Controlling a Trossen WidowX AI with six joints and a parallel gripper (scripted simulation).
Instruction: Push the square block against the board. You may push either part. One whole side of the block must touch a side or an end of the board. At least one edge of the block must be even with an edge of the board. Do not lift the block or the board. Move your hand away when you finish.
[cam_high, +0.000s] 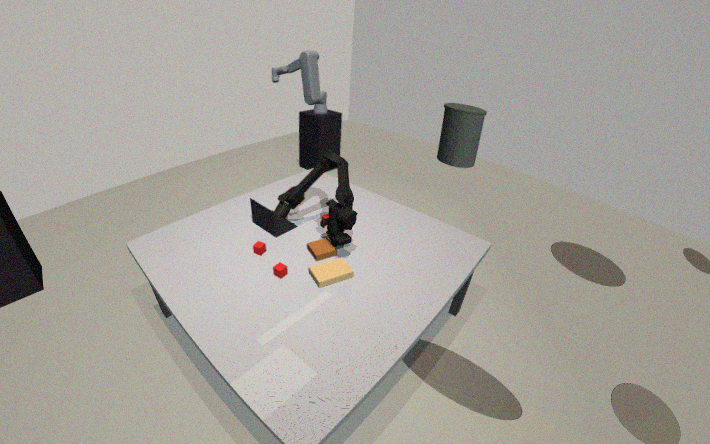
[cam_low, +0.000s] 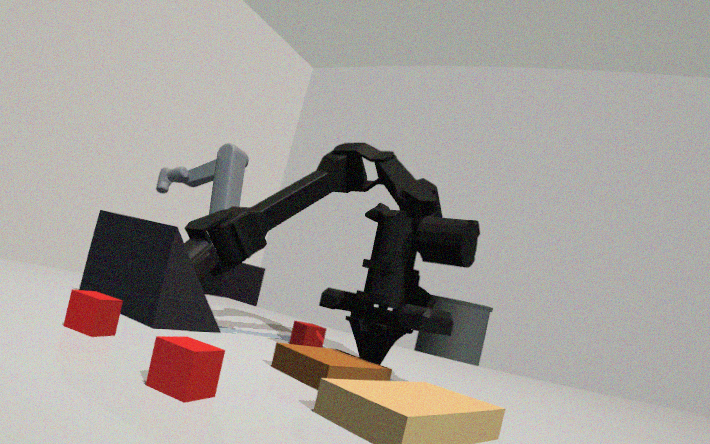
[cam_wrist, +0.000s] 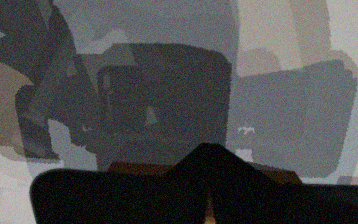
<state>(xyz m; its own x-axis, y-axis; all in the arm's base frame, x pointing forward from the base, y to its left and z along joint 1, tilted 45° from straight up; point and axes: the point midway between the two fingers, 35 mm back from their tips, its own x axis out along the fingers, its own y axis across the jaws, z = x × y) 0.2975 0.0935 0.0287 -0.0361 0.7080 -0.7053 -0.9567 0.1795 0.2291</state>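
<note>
My gripper tip is now 60 mm to the left of the square block, 20 mm past it and 10 mm below it. Also, from my gripper tip: board (140 mm to the right, 120 mm ahead, 10 mm above).
</note>
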